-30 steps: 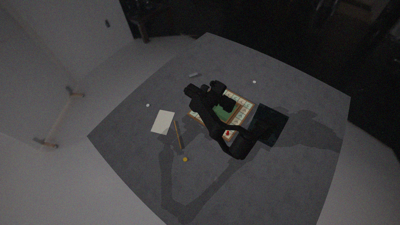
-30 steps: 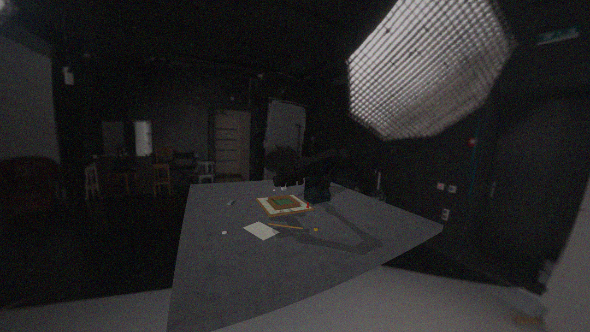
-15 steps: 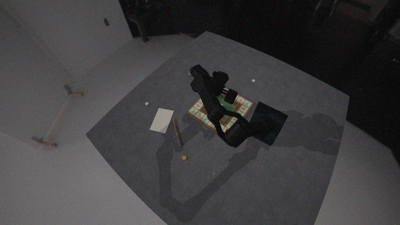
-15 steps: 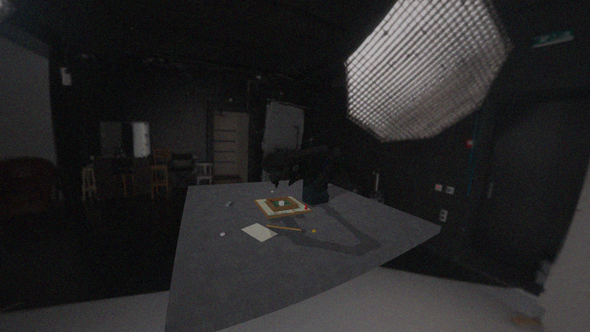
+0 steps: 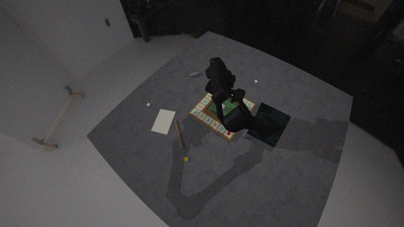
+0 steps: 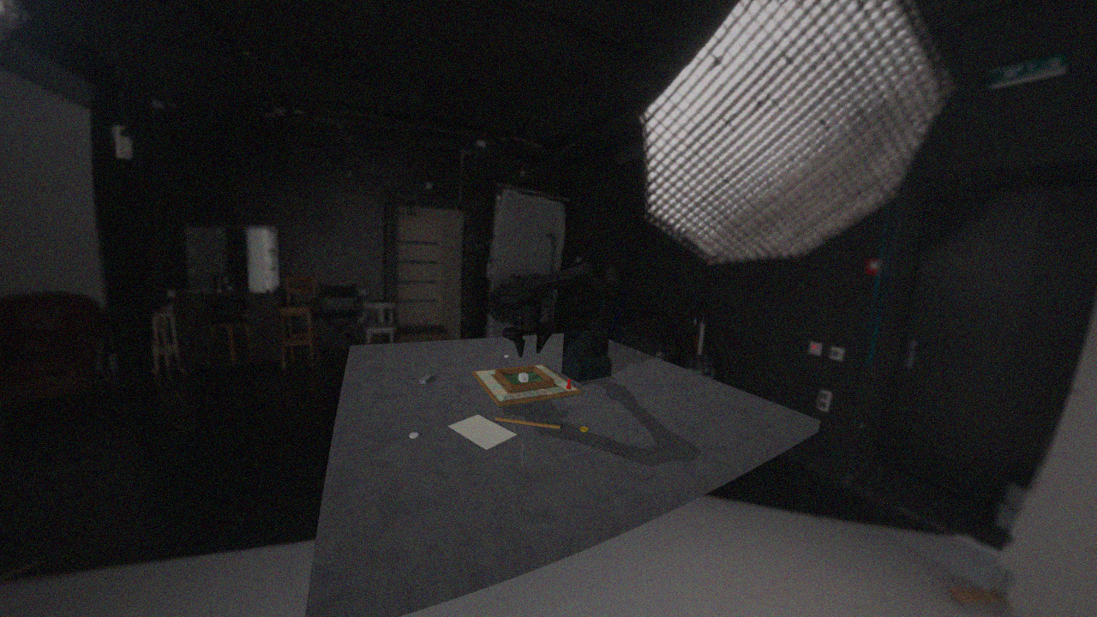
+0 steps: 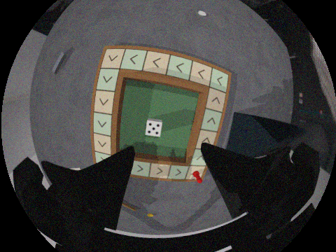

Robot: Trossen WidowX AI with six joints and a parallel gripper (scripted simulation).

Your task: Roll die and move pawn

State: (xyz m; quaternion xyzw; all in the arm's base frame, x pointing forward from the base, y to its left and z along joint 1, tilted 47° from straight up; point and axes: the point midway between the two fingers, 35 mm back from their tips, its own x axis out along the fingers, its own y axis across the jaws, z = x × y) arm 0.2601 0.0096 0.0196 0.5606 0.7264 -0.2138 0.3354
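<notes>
The red pawn is 100 mm to the left of my gripper tip, 100 mm behind it and 80 mm below it. Also, from my gripper tip: white die: 80 mm below, 20 mm ahead; pencil: 260 mm to the left, 110 mm ahead, 100 mm below; yellow disc: 340 mm to the left, 100 mm below, 20 mm behind.
</notes>
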